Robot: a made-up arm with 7 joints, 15 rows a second.
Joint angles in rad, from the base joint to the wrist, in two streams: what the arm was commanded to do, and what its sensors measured. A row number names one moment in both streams.
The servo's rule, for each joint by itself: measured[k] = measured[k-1] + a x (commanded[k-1-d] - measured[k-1]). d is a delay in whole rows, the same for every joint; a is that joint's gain. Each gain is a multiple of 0.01, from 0.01 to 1. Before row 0 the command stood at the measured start. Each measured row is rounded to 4 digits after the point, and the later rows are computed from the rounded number. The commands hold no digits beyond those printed.
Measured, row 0:
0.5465 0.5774 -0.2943 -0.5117 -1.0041 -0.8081 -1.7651
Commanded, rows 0 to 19:
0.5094 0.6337 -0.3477 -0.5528 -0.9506 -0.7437 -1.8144
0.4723 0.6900 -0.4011 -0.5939 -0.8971 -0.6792 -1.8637
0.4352 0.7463 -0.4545 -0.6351 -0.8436 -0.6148 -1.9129
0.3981 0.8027 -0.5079 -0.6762 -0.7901 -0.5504 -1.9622
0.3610 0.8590 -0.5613 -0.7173 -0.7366 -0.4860 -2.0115
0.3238 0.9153 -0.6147 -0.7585 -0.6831 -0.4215 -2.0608
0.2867 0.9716 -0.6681 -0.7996 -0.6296 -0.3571 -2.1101
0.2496 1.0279 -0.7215 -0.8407 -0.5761 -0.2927 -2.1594
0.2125 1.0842 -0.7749 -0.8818 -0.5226 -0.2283 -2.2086
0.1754 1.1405 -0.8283 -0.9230 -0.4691 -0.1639 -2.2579
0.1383 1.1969 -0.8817 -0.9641 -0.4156 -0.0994 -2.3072
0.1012 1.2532 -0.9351 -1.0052 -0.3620 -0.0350 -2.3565
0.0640 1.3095 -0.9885 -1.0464 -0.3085 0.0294 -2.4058
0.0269 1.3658 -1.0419 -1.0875 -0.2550 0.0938 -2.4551
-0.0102 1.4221 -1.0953 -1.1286 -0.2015 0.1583 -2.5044
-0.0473 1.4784 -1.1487 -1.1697 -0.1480 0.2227 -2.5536
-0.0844 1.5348 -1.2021 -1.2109 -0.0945 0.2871 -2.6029
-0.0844 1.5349 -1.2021 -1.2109 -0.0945 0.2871 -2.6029
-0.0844 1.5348 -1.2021 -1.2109 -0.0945 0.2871 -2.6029
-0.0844 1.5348 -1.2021 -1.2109 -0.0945 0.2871 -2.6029
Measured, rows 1 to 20:
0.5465 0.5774 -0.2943 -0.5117 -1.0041 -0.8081 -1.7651
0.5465 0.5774 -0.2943 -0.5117 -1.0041 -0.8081 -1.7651
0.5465 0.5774 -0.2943 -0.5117 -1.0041 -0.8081 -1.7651
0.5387 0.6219 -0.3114 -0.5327 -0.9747 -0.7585 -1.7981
0.5248 0.6757 -0.3401 -0.5639 -0.9320 -0.6974 -1.8421
0.5060 0.7315 -0.3767 -0.6002 -0.8834 -0.6338 -1.8895
0.4833 0.7877 -0.4187 -0.6390 -0.8321 -0.5696 -1.9382
0.4576 0.8440 -0.4643 -0.6789 -0.7796 -0.5052 -1.9873
0.4295 0.9003 -0.5124 -0.7195 -0.7265 -0.4408 -2.0365
0.3995 0.9566 -0.5622 -0.7604 -0.6732 -0.3764 -2.0858
0.3680 1.0129 -0.6132 -0.8014 -0.6198 -0.3120 -2.1351
0.3353 1.0692 -0.6649 -0.8424 -0.5663 -0.2476 -2.1843
0.3017 1.1255 -0.7172 -0.8835 -0.5128 -0.1832 -2.2336
0.2674 1.1819 -0.7698 -0.9246 -0.4593 -0.1187 -2.2829
0.2325 1.2382 -0.8227 -0.9657 -0.4058 -0.0543 -2.3322
0.1971 1.2945 -0.8758 -1.0069 -0.3523 0.0101 -2.3815
0.1614 1.3508 -0.9290 -1.0480 -0.2988 0.0745 -2.4308
0.1254 1.4071 -0.9822 -1.0891 -0.2453 0.1390 -2.4801
0.0891 1.4634 -1.0355 -1.1302 -0.1918 0.2034 -2.5293
0.0527 1.5198 -1.0888 -1.1714 -0.1383 0.2678 -2.5786
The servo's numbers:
d 3
a 0.21 0.79 0.32 0.51 0.55 0.77 0.67

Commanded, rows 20 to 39:
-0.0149 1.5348 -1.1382 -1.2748 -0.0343 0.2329 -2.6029
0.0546 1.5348 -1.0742 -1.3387 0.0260 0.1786 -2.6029
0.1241 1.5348 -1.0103 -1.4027 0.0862 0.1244 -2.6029
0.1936 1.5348 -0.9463 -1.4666 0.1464 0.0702 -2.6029
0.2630 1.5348 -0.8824 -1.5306 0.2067 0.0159 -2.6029
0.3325 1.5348 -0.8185 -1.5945 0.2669 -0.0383 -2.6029
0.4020 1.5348 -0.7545 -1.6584 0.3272 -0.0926 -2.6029
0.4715 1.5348 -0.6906 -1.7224 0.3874 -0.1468 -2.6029
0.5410 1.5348 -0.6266 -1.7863 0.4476 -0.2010 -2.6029
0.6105 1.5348 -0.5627 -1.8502 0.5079 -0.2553 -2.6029
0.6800 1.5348 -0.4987 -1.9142 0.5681 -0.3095 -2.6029
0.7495 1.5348 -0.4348 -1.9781 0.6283 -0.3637 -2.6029
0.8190 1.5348 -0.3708 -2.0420 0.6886 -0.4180 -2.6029
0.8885 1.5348 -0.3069 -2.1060 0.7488 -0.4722 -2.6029
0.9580 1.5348 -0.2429 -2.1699 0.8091 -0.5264 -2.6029
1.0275 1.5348 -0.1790 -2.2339 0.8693 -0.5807 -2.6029
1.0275 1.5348 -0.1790 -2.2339 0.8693 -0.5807 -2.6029
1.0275 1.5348 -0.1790 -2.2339 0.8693 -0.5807 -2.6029
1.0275 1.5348 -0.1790 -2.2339 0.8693 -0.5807 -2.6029
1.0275 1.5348 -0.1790 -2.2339 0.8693 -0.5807 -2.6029
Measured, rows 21 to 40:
0.0239 1.5317 -1.1251 -1.1915 -0.1142 0.2827 -2.5949
0.0012 1.5341 -1.1497 -1.2014 -0.1034 0.2861 -2.6003
-0.0168 1.5347 -1.1665 -1.2062 -0.0985 0.2869 -2.6020
-0.0164 1.5348 -1.1574 -1.2412 -0.0632 0.2453 -2.6026
-0.0015 1.5348 -1.1308 -1.2909 -0.0141 0.1939 -2.6028
0.0249 1.5348 -1.0922 -1.3479 0.0411 0.1404 -2.6029
0.0603 1.5348 -1.0455 -1.4084 0.0990 0.0863 -2.6029
0.1029 1.5348 -0.9933 -1.4707 0.1582 0.0321 -2.6029
0.1511 1.5348 -0.9374 -1.5338 0.2180 -0.0221 -2.6029
0.2038 1.5348 -0.8789 -1.5973 0.2781 -0.0764 -2.6029
0.2600 1.5348 -0.8186 -1.6611 0.3382 -0.1306 -2.6029
0.3190 1.5348 -0.7572 -1.7250 0.3984 -0.1848 -2.6029
0.3802 1.5348 -0.6950 -1.7889 0.4586 -0.2391 -2.6029
0.4432 1.5348 -0.6322 -1.8528 0.5188 -0.2933 -2.6029
0.5075 1.5348 -0.5690 -1.9167 0.5790 -0.3475 -2.6029
0.5729 1.5348 -0.5056 -1.9806 0.6393 -0.4018 -2.6029
0.6392 1.5348 -0.4420 -2.0446 0.6995 -0.4560 -2.6029
0.7061 1.5348 -0.3783 -2.1085 0.7598 -0.5102 -2.6029
0.7736 1.5348 -0.3145 -2.1725 0.8200 -0.5645 -2.6029
0.8269 1.5348 -0.2711 -2.2038 0.8471 -0.5770 -2.6029

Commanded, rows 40 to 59:
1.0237 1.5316 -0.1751 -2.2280 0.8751 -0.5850 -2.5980
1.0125 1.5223 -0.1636 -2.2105 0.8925 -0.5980 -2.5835
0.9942 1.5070 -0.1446 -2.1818 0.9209 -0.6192 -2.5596
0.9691 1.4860 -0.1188 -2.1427 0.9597 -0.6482 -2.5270
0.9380 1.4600 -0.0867 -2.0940 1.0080 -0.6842 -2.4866
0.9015 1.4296 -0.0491 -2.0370 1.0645 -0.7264 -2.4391
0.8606 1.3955 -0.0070 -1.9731 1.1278 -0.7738 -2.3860
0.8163 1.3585 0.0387 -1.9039 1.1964 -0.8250 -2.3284
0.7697 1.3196 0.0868 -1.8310 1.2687 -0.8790 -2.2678
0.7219 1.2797 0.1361 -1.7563 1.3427 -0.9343 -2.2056
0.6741 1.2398 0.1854 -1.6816 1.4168 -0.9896 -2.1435
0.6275 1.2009 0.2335 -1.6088 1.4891 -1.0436 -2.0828
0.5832 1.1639 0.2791 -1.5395 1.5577 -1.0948 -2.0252
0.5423 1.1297 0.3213 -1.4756 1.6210 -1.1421 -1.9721
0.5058 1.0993 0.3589 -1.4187 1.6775 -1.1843 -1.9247
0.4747 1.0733 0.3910 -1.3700 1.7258 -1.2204 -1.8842
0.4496 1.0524 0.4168 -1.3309 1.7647 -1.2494 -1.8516
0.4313 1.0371 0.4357 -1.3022 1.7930 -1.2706 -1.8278
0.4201 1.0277 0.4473 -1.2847 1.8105 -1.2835 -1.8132
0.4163 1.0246 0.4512 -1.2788 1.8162 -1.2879 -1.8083
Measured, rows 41 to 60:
0.8690 1.5348 -0.2416 -2.2192 0.8593 -0.5798 -2.6029
0.9023 1.5348 -0.2216 -2.2267 0.8648 -0.5805 -2.6029
0.9286 1.5348 -0.2080 -2.2304 0.8673 -0.5807 -2.6029
0.9486 1.5323 -0.1975 -2.2292 0.8716 -0.5840 -2.5996
0.9620 1.5244 -0.1867 -2.2197 0.8831 -0.5948 -2.5888
0.9688 1.5107 -0.1732 -2.2004 0.9039 -0.6136 -2.5692
0.9689 1.4912 -0.1558 -2.1710 0.9346 -0.6402 -2.5409
0.9624 1.4666 -0.1337 -2.1317 0.9750 -0.6741 -2.5045
0.9496 1.4374 -0.1066 -2.0834 1.0242 -0.7144 -2.4607
0.9309 1.4043 -0.0747 -2.0271 1.0812 -0.7601 -2.4107
0.9068 1.3681 -0.0384 -1.9643 1.1446 -0.8101 -2.3556
0.8780 1.3298 0.0017 -1.8963 1.2129 -0.8632 -2.2968
0.8452 1.2902 0.0447 -1.8249 1.2843 -0.9179 -2.2357
0.8093 1.2504 0.0897 -1.7518 1.3572 -0.9731 -2.1739
0.7711 1.2113 0.1357 -1.6789 1.4297 -1.0274 -2.1129
0.7316 1.1739 0.1816 -1.6078 1.5001 -1.0793 -2.0541
0.6918 1.1390 0.2263 -1.5404 1.5666 -1.1277 -1.9992
0.6527 1.1076 0.2687 -1.4783 1.6276 -1.1713 -1.9493
0.6153 1.0805 0.3078 -1.4231 1.6816 -1.2091 -1.9057
0.5805 1.0583 0.3427 -1.3761 1.7273 -1.2401 -1.8695

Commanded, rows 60 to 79:
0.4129 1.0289 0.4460 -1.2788 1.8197 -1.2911 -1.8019
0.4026 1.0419 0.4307 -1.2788 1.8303 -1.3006 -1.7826
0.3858 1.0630 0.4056 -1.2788 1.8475 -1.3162 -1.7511
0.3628 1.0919 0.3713 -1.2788 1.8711 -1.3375 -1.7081
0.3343 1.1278 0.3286 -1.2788 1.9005 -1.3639 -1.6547
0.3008 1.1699 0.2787 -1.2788 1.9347 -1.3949 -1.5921
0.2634 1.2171 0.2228 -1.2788 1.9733 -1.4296 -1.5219
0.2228 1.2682 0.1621 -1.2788 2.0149 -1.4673 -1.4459
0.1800 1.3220 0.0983 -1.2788 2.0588 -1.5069 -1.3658
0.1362 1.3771 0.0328 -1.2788 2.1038 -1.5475 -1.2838
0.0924 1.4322 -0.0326 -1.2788 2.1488 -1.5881 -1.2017
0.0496 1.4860 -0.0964 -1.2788 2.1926 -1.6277 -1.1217
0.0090 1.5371 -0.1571 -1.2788 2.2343 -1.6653 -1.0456
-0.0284 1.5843 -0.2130 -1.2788 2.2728 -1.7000 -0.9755
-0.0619 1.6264 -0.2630 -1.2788 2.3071 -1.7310 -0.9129
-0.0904 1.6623 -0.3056 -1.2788 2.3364 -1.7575 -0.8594
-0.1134 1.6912 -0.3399 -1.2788 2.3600 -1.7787 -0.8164
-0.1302 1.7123 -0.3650 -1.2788 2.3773 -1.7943 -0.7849
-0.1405 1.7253 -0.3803 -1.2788 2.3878 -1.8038 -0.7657
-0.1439 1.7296 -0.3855 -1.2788 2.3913 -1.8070 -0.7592
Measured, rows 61 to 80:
0.5492 1.0416 0.3725 -1.3384 1.7634 -1.2636 -1.8416
0.5221 1.0306 0.3964 -1.3110 1.7893 -1.2789 -1.8226
0.4999 1.0259 0.4139 -1.2946 1.8041 -1.2858 -1.8130
0.4816 1.0283 0.4242 -1.2865 1.8127 -1.2899 -1.8056
0.4650 1.0390 0.4263 -1.2826 1.8224 -1.2981 -1.7902
0.4484 1.0580 0.4197 -1.2807 1.8362 -1.3120 -1.7640
0.4304 1.0848 0.4042 -1.2797 1.8554 -1.3316 -1.7265
0.4102 1.1188 0.3800 -1.2792 1.8802 -1.3565 -1.6784
0.3872 1.1592 0.3476 -1.2790 1.9102 -1.3861 -1.6206
0.3612 1.2049 0.3077 -1.2789 1.9449 -1.4196 -1.5545
0.3321 1.2549 0.2611 -1.2788 1.9834 -1.4563 -1.4817
0.3002 1.3079 0.2090 -1.2788 2.0249 -1.4953 -1.4040
0.2658 1.3626 0.1526 -1.2788 2.0683 -1.5355 -1.3235
0.2294 1.4176 0.0933 -1.2788 2.1126 -1.5760 -1.2419
0.1916 1.4716 0.0326 -1.2788 2.1566 -1.6158 -1.1614
0.1533 1.5233 -0.0281 -1.2788 2.1993 -1.6539 -1.0838
0.1151 1.5715 -0.0873 -1.2788 2.2397 -1.6894 -1.0112
0.0779 1.6149 -0.1435 -1.2788 2.2768 -1.7214 -0.9453
0.0426 1.6523 -0.1954 -1.2788 2.3096 -1.7492 -0.8877
0.0098 1.6830 -0.2416 -1.2788 2.3373 -1.7719 -0.8399

